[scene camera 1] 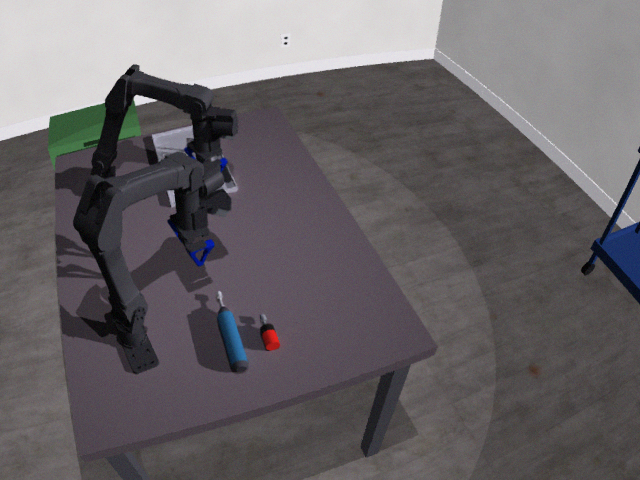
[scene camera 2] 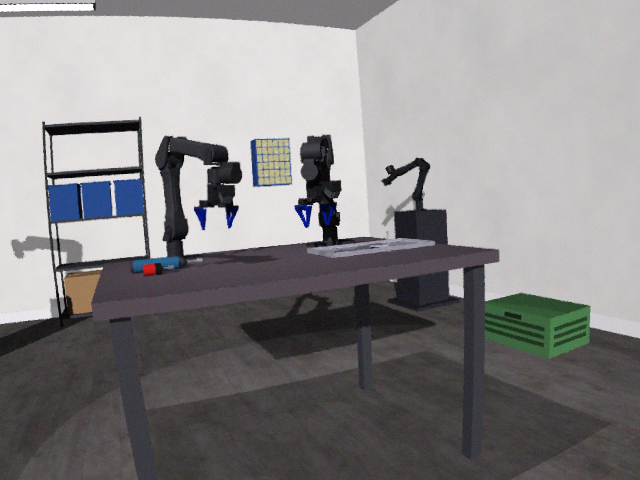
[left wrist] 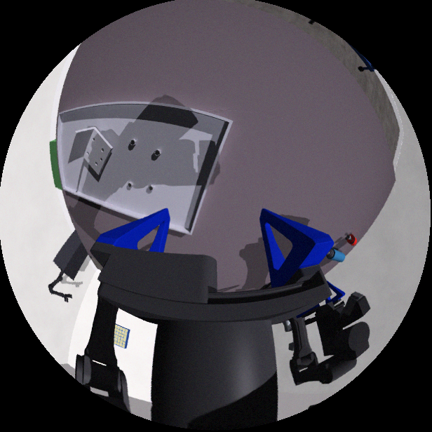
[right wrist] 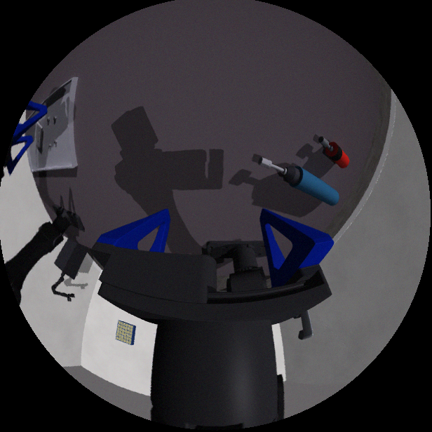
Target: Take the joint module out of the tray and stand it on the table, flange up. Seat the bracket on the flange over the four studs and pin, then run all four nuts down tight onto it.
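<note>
My left gripper (scene camera 1: 206, 157) (scene camera 2: 317, 225) (left wrist: 214, 213) is open and empty, above the table beside the grey tray (scene camera 2: 351, 252) (left wrist: 211, 176) (right wrist: 76, 125). In the left wrist view the bracket (left wrist: 98, 153), a pale angled plate with holes, lies in the tray's left part. Four small nuts (left wrist: 132, 143) (left wrist: 156, 153) (left wrist: 129, 185) (left wrist: 150, 188) stand apart on the tray floor. My right gripper (scene camera 1: 189, 249) (scene camera 2: 216, 227) (right wrist: 214, 213) is open and empty, above the table between the tray and the tools. The joint module does not show in any view.
A blue driver (scene camera 1: 231, 338) (scene camera 2: 155, 264) (right wrist: 317, 186) and a shorter red driver (scene camera 1: 269, 338) (scene camera 2: 149, 269) (right wrist: 340, 156) lie on the table (scene camera 1: 310, 289), past the right gripper from the tray. A green crate (scene camera 1: 93, 124) (scene camera 2: 547, 322) stands on the floor beyond the tray end.
</note>
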